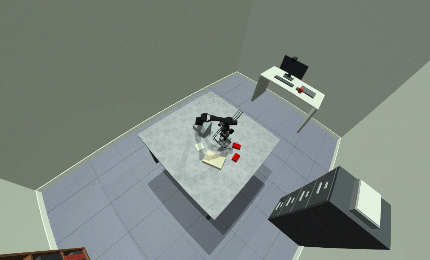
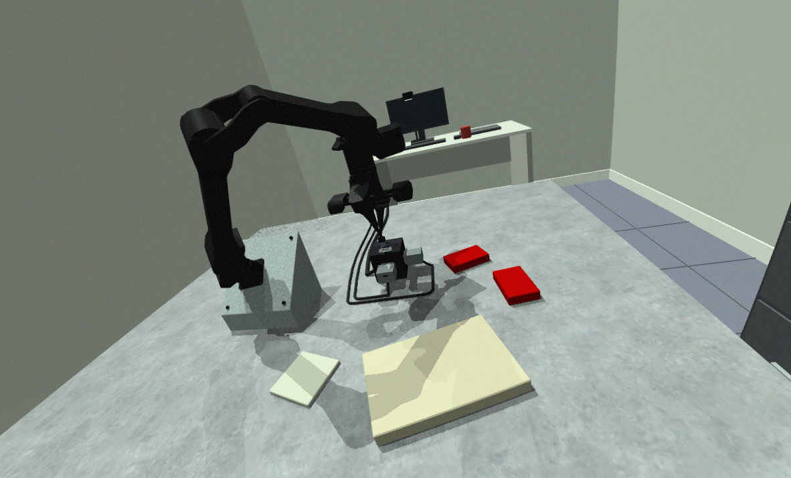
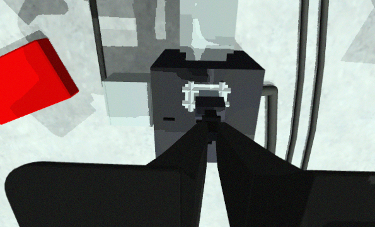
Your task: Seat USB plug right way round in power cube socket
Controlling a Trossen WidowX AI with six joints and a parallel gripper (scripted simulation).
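Right now the dark USB plug is 2 cm below my gripper tip. Round my gripper tip: cream pad (10 cm ahead, 31 cm to the right, 12 cm below).
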